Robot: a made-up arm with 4 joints. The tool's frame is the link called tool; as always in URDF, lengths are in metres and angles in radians. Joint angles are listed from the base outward. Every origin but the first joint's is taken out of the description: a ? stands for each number. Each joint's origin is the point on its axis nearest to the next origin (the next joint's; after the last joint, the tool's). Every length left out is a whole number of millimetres.
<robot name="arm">
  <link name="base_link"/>
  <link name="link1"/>
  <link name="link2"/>
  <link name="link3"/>
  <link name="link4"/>
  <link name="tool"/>
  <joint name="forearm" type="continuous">
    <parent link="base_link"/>
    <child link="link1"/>
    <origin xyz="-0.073 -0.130 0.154" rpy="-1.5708 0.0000 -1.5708"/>
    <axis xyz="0 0 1"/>
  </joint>
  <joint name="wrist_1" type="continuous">
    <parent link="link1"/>
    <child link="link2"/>
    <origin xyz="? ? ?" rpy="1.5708 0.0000 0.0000"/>
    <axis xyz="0 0 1"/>
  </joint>
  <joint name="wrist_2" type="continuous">
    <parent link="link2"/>
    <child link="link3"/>
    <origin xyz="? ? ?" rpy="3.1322 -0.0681 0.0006"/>
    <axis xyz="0 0 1"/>
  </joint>
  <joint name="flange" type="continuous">
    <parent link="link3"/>
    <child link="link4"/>
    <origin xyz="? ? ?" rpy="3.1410 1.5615 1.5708"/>
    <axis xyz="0 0 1"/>
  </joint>
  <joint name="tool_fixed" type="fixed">
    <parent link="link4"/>
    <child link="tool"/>
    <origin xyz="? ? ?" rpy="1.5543 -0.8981 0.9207"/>
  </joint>
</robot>
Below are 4 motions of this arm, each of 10 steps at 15 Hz.
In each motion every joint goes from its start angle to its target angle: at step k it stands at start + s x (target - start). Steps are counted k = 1, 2, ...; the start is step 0. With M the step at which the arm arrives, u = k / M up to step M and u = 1 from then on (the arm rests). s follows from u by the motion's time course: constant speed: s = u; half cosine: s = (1 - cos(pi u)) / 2; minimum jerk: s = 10 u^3 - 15 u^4 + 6 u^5.
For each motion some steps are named. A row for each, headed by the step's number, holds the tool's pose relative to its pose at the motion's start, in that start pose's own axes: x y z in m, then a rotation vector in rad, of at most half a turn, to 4 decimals.
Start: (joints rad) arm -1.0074 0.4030 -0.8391 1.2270
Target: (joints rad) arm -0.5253 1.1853 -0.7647 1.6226
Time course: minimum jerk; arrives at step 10
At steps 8, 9, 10:
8: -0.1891 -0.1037 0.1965 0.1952 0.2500 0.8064
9: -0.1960 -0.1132 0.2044 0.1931 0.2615 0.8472
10: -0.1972 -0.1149 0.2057 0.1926 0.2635 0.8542

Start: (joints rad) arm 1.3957 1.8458 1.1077 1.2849
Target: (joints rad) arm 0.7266 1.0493 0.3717 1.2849
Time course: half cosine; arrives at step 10
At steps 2, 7, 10:
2: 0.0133 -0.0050 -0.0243 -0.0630 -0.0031 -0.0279
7: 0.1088 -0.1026 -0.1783 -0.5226 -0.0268 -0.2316
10: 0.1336 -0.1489 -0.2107 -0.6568 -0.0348 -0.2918

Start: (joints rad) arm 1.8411 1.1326 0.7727 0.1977
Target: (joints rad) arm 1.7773 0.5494 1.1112 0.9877
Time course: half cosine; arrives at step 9
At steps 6, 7, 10:
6: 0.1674 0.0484 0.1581 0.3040 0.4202 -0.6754
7: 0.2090 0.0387 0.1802 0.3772 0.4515 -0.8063
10: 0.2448 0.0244 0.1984 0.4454 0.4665 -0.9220

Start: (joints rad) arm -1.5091 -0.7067 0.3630 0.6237
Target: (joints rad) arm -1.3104 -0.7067 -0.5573 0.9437
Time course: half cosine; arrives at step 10
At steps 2, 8, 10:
2: -0.0207 -0.0103 0.0165 0.0227 0.0361 0.0895
8: -0.1138 -0.1609 0.1775 0.2016 0.4179 0.8317
10: -0.1125 -0.1827 0.1969 0.2196 0.4694 0.9177

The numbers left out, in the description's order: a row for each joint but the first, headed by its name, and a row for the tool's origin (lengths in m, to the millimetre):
wrist_1: -0.179 0.044 0.000
wrist_2: -0.026 0.052 0.000
flange: 0.140 -0.019 0.000
tool: -0.307 -0.225 0.000

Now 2 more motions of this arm.
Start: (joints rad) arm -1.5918 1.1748 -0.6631 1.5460
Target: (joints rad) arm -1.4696 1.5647 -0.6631 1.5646
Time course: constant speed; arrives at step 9
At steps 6, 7, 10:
6: -0.0612 -0.0200 -0.0036 -0.1136 0.0915 0.2280
7: -0.0707 -0.0247 -0.0039 -0.1345 0.1060 0.2652
10: -0.0892 -0.0349 -0.0044 -0.1779 0.1345 0.3387

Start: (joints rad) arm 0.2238 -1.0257 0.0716 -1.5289
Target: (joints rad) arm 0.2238 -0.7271 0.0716 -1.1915
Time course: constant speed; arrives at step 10
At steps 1, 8, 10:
1: 0.0084 0.0091 0.0143 0.0412 0.0030 -0.0183
8: 0.0644 0.0483 0.1231 0.3389 0.0096 -0.1234
10: 0.0784 0.0514 0.1557 0.4264 0.0070 -0.1459

